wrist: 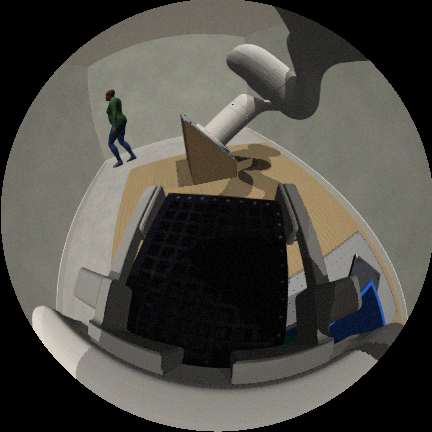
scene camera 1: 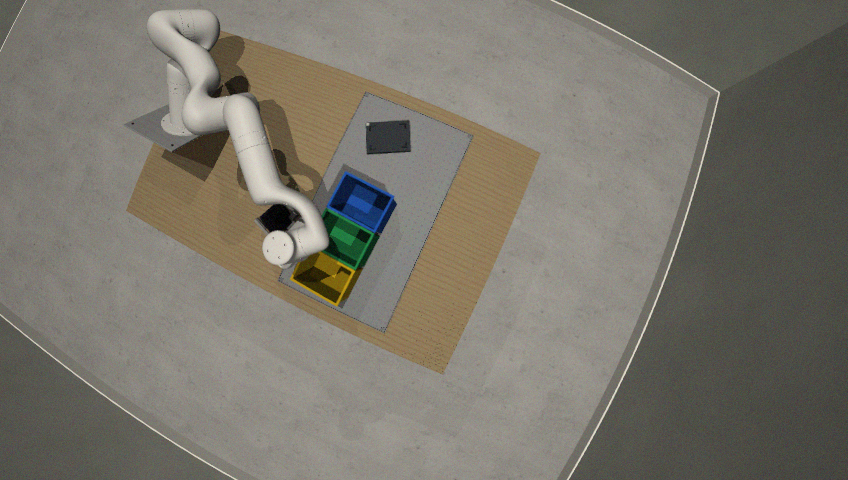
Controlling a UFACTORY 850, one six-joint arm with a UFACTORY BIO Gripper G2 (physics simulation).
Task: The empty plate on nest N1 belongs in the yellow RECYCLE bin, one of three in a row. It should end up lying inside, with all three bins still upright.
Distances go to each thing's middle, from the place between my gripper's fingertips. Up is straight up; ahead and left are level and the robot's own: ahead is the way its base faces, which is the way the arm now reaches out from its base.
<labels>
I see the black plate (wrist: 210, 276) 70 mm ahead of my hand, 20 mm to the right of it and 10 mm below it. Also, from my hand: blue bin (scene camera 1: 363, 203) 230 mm ahead, 150 mm to the left, 190 mm below; yellow bin (scene camera 1: 326, 277) 230 mm ahead, 110 mm to the right, 190 mm below; green bin (scene camera 1: 350, 244) 230 mm ahead, 20 mm to the left, 190 mm below.
</labels>
